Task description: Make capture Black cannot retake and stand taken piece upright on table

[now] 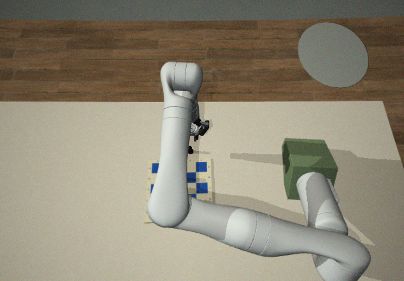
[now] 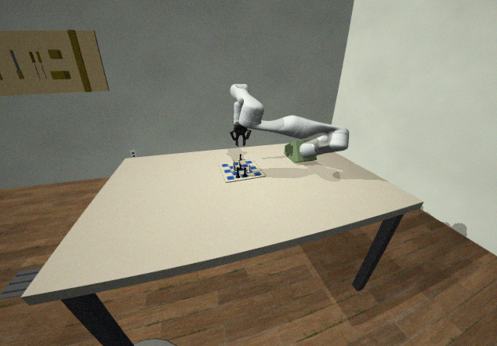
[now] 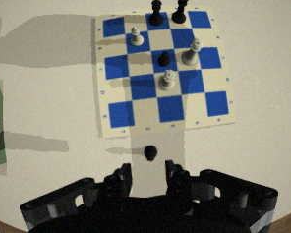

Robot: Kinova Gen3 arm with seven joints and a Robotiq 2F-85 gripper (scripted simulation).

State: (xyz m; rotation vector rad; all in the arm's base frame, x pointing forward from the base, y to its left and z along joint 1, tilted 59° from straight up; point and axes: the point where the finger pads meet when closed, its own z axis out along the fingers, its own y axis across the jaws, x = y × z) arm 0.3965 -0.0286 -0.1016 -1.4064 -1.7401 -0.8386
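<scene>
The blue-and-cream chessboard is 140 mm to the left of my hand, 110 mm below it and 20 mm ahead of it. From my hand the other things lie so: white piece (180 mm to the left, 90 mm below, 30 mm behind).
</scene>
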